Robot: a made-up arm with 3 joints. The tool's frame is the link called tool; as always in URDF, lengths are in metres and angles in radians. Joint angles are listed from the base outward. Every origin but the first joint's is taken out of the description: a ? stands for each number. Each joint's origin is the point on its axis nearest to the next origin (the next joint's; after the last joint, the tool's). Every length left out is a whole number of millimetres.
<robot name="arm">
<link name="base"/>
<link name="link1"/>
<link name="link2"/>
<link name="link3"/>
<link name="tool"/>
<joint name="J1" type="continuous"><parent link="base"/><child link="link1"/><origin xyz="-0.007 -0.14 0.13" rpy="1.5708 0 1.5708"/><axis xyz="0 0 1"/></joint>
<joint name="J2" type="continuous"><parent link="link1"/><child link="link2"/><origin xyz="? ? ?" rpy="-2.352 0.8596 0.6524"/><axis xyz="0 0 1"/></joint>
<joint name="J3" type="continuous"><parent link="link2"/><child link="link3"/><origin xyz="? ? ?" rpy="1.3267 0.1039 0.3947"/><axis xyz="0 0 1"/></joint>
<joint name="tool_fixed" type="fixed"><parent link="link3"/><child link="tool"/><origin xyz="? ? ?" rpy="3.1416 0 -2.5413"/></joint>
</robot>
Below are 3 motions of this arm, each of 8 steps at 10 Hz.
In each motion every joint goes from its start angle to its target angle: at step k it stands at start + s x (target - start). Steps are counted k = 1, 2, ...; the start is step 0. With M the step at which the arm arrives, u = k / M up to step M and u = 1 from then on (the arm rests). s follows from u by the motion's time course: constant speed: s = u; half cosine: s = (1 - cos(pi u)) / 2; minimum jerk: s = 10 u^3 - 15 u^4 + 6 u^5.
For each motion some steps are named. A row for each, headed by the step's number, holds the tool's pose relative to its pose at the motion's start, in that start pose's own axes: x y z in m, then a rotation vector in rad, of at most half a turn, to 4 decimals.
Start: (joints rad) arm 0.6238 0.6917 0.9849
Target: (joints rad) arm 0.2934 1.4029 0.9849
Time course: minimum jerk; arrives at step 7
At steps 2, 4, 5, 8:
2: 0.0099 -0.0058 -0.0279 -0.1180 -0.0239 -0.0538
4: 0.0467 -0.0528 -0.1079 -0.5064 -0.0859 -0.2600
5: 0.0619 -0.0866 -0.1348 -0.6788 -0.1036 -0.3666
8: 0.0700 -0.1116 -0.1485 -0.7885 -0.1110 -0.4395

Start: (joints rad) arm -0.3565 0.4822 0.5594
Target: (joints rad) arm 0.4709 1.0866 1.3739
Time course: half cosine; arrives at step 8
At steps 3, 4, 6, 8:
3: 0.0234 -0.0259 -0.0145 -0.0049 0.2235 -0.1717
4: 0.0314 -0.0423 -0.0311 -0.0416 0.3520 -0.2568
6: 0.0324 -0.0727 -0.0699 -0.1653 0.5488 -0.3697
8: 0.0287 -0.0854 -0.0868 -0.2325 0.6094 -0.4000

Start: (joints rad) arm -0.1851 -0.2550 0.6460
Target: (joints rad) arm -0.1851 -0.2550 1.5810
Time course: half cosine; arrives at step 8
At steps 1, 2, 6, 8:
1: 0.0053 -0.0011 0.0000 0.0000 0.0000 -0.0356
2: 0.0202 -0.0054 0.0000 0.0000 0.0000 -0.1369
6: 0.0984 -0.0664 0.0000 0.0000 0.0000 -0.7981
8: 0.1086 -0.0846 0.0000 0.0000 0.0000 -0.9350

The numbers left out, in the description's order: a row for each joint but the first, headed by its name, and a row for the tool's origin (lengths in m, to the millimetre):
J2: -0.053 -0.096 0
J3: -0.071 -0.073 0
tool: -0.109 0.107 0

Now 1 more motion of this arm.
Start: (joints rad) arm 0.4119 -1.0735 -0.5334
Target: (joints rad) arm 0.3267 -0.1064 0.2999
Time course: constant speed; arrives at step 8
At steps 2, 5, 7, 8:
2: 0.0220 -0.0143 -0.0389 -0.0248 0.2478 -0.2515
5: 0.0226 -0.0511 -0.1139 -0.1672 0.6076 -0.6184
7: -0.0037 -0.0833 -0.1628 -0.3324 0.8309 -0.8464
8: -0.0248 -0.1009 -0.1834 -0.4362 0.9350 -0.9526

